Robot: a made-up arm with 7 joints. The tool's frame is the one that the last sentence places. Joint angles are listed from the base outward.
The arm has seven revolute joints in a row. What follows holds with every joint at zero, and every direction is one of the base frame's.
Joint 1 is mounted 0.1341 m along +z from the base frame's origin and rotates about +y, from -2.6 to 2.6 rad.
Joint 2 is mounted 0.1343 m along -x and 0.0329 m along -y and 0.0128 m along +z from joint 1 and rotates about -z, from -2.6 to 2.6 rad.
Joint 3 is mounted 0.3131 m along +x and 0.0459 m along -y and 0.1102 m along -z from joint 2 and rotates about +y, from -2.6 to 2.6 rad.
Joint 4 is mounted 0.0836 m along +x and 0.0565 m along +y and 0.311 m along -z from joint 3 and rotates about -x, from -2.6 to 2.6 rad.
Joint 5 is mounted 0.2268 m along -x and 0.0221 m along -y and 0.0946 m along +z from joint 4 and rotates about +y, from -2.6 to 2.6 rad.
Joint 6 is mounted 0.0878 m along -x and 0.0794 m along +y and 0.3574 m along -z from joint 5 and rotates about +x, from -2.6 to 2.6 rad.
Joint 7 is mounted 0.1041 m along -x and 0.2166 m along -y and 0.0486 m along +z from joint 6 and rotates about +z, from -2.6 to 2.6 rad.
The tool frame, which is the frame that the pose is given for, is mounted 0.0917 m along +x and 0.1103 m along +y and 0.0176 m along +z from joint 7; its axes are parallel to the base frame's.
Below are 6 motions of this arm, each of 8 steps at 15 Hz.
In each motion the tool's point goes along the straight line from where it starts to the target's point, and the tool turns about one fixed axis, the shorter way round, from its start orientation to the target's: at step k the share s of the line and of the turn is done. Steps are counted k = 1, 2, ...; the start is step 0. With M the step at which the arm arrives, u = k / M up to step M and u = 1 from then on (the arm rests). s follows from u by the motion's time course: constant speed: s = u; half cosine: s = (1 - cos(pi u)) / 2; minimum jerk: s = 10 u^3 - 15 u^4 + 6 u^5.
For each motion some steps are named. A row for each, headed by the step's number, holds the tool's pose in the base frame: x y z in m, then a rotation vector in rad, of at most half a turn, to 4 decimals.
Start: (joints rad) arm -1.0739 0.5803 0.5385 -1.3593 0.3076 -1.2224 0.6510
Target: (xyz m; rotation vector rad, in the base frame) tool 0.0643 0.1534 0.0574 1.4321 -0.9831 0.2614
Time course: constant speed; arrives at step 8
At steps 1, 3, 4, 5, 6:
1: 0.0035 0.1600 -0.0637 0.4378 -0.7046 0.5269
3: 0.0209 0.1581 -0.0291 0.7210 -0.7951 0.4637
4: 0.0296 0.1572 -0.0118 0.8629 -0.8372 0.4284
5: 0.0383 0.1562 0.0055 1.0051 -0.8772 0.3906
6: 0.0469 0.1553 0.0228 1.1473 -0.9149 0.3502

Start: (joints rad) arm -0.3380 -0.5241 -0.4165 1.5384 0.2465 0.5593 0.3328
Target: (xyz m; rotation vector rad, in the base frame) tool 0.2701 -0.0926 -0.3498 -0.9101 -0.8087 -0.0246
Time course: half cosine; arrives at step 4
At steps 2, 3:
2: 0.2360 -0.1254 -0.3330 -0.9280 -0.7303 0.0997
3: 0.2601 -0.1022 -0.3449 -0.9157 -0.7860 0.0119

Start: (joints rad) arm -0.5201 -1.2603 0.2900 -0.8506 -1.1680 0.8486 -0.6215
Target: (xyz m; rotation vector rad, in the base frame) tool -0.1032 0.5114 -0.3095 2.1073 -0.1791 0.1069
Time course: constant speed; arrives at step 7
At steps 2, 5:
2: 0.1685 0.4120 -0.3973 1.7274 0.0485 0.5228
5: 0.0055 0.4716 -0.3446 1.9631 -0.0855 0.2809

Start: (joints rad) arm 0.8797 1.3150 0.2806 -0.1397 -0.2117 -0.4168 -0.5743
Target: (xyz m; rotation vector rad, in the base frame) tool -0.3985 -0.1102 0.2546 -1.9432 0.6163 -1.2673
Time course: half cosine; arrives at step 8
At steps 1, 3, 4, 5, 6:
1: -0.4852 -0.0863 -0.0425 -1.1303 0.7777 -1.6486
3: -0.4608 -0.0930 0.0411 -1.3672 0.7420 -1.5621
4: -0.4436 -0.0978 0.1002 -1.5313 0.7122 -1.4912
5: -0.4263 -0.1025 0.1593 -1.6921 0.6786 -1.4121
6: -0.4117 -0.1066 0.2094 -1.8254 0.6471 -1.3387

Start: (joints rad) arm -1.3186 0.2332 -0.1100 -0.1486 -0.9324 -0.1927 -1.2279
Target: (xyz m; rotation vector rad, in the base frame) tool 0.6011 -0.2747 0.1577 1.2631 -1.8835 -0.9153
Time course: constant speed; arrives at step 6
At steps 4, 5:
4: 0.5869 -0.2764 0.1689 1.3660 -1.9209 -0.9531
5: 0.5940 -0.2756 0.1633 1.3143 -1.9025 -0.9342

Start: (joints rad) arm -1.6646 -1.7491 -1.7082 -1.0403 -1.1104 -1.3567 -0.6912
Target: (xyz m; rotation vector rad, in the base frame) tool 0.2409 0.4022 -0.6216 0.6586 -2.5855 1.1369
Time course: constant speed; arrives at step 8
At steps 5, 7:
5: 0.1939 0.4430 -0.4485 1.1443 -2.0618 1.2487
7: 0.2252 0.4158 -0.5639 0.8337 -2.4204 1.1843

